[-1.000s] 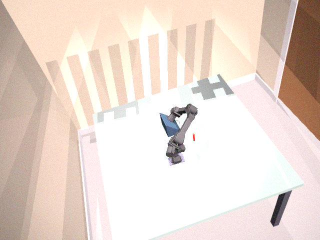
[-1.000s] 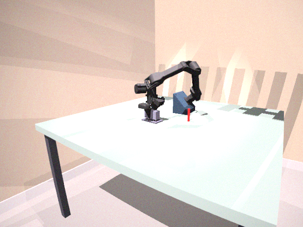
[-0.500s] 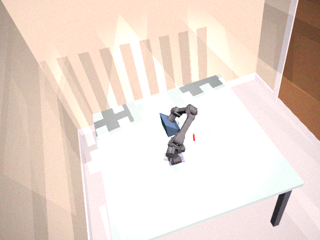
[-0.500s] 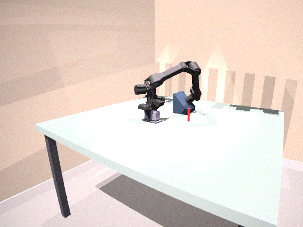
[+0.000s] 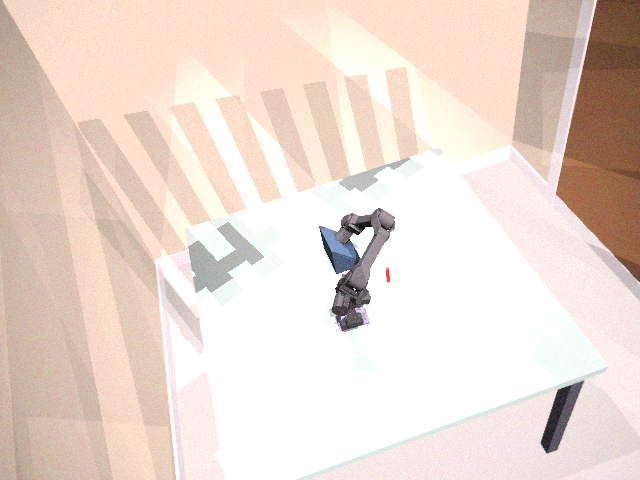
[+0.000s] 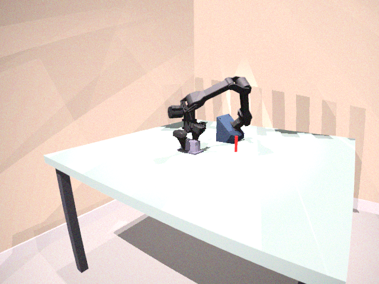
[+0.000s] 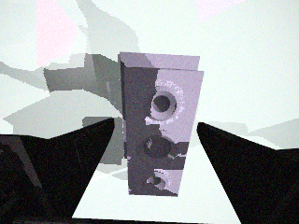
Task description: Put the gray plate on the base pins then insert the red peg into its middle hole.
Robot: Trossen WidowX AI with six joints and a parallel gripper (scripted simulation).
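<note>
My gripper tip is now 3 cm below the gray plate. From my gripper tip the other things lie so: pin base 1 cm below; then red peg 15 cm behind, 18 cm to the left, 2 cm above.
</note>
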